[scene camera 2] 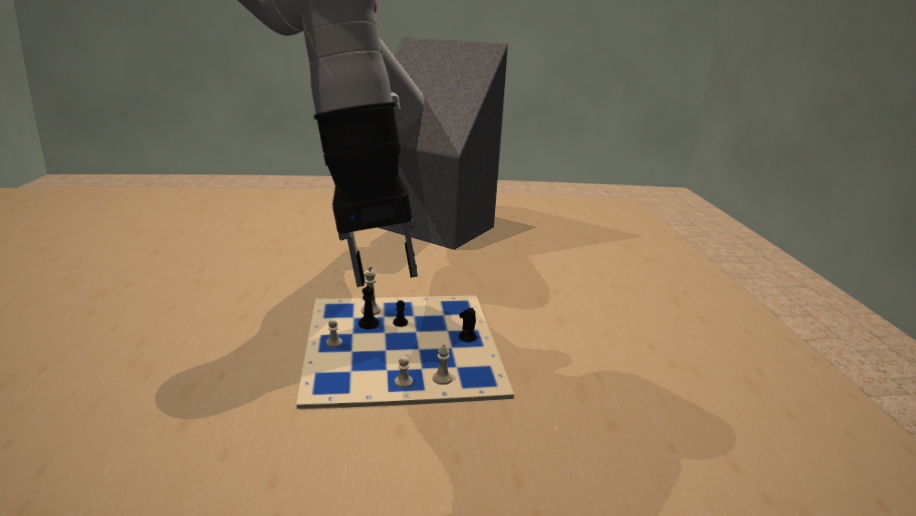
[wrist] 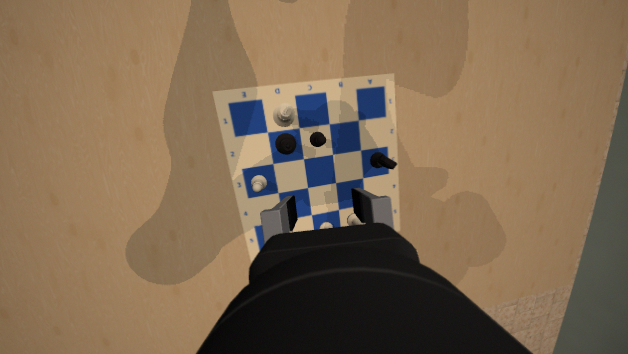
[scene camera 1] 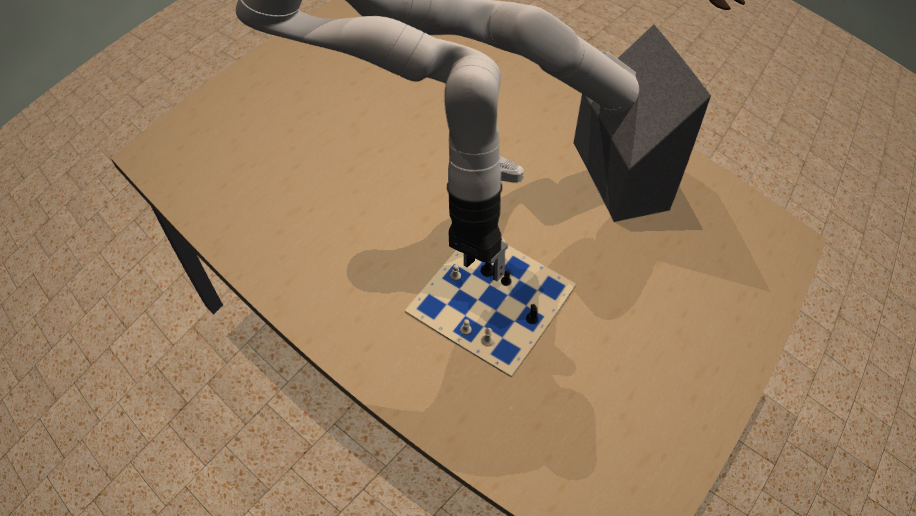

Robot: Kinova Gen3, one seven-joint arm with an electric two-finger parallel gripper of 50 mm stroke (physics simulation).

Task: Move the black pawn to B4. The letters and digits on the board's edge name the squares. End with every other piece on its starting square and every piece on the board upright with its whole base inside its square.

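Pixels of known places: gripper, fingertip midpoint: (scene camera 2: 387, 279) (wrist: 324, 204) (scene camera 1: 483, 270); arm's base at its link origin: (scene camera 1: 620, 92).
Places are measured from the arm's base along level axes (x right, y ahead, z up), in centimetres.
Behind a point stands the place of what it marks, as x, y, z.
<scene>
The black pawn (scene camera 1: 506, 278) {13.0, 35.5, -19.3} (scene camera 2: 400, 314) {13.2, 35.6, -19.2} (wrist: 317, 139) {13.5, 34.9, -17.8} stands upright on C2, a cream square. B4 (scene camera 1: 498, 321) {12.2, 43.4, -20.7} (scene camera 2: 437, 357) {11.8, 43.8, -20.7} (wrist: 349, 193) {12.1, 43.7, -20.7} is a blue square with no piece on it. My gripper (scene camera 1: 483, 268) {16.2, 39.7, -12.0} (scene camera 2: 386, 279) {16.2, 39.7, -12.0} (wrist: 324, 204) {16.2, 39.7, -12.0} is open and empty, fingers pointing down, above the board (scene camera 1: 412, 312) {26.7, 46.1, -20.6} (scene camera 2: 307, 398) {26.9, 45.6, -20.7} (wrist: 220, 100) {21.1, 26.5, -20.7} and higher than the pieces. A tall black piece (scene camera 2: 367, 310) {17.0, 34.5, -18.5} (wrist: 285, 144) {16.9, 33.8, -15.7} stands on D2, beside the pawn. The gripper hides part of it in scene camera 1.
A white king (scene camera 2: 370, 294) (wrist: 285, 115) stands on D1. White pawns stand on E3 (scene camera 1: 455, 272) {21.7, 37.3, -18.7} (scene camera 2: 333, 334) {21.9, 37.2, -19.2} (wrist: 258, 183) {21.5, 36.4, -17.9} and C5 (scene camera 1: 466, 327) {16.9, 46.9, -19.2} (scene camera 2: 403, 372) {17.2, 47.0, -19.1}. A white bishop (scene camera 1: 487, 337) {12.9, 48.0, -18.7} (scene camera 2: 442, 365) {13.2, 47.9, -18.7} stands on B5, a black knight (scene camera 1: 532, 314) {6.8, 41.9, -18.1} (scene camera 2: 467, 324) {7.0, 41.5, -18.6} (wrist: 381, 161) {7.2, 40.9, -18.5} on A3.
</scene>
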